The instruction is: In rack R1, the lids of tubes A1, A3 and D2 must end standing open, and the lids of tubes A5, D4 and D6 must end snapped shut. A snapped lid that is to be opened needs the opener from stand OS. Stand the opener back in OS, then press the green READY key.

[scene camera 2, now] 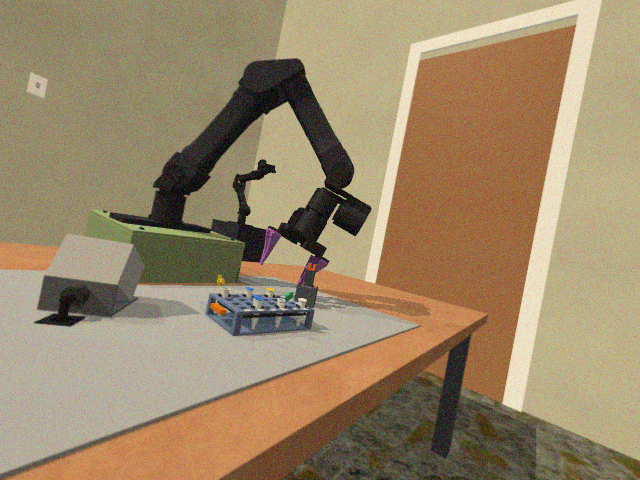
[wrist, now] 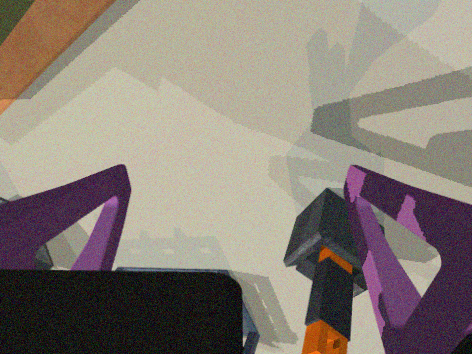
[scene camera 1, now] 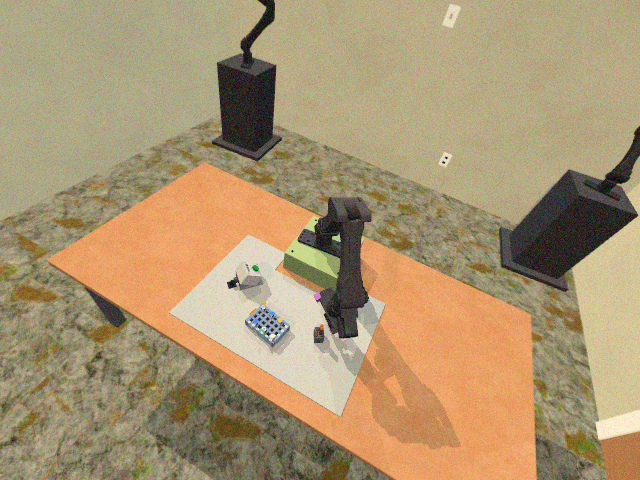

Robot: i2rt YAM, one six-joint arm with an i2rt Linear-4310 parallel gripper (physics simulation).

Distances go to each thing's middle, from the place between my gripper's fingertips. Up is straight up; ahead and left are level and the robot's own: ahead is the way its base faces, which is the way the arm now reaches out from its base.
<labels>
Right now my hand is 7 cm short of the dark holder [wrist: 325,221], 1 cm to the right of it and 3 cm above it. The rest, counted from my hand: grey device with green button [scene camera 2: 90,276] 2 cm behind, 32 cm to the right.
</labels>
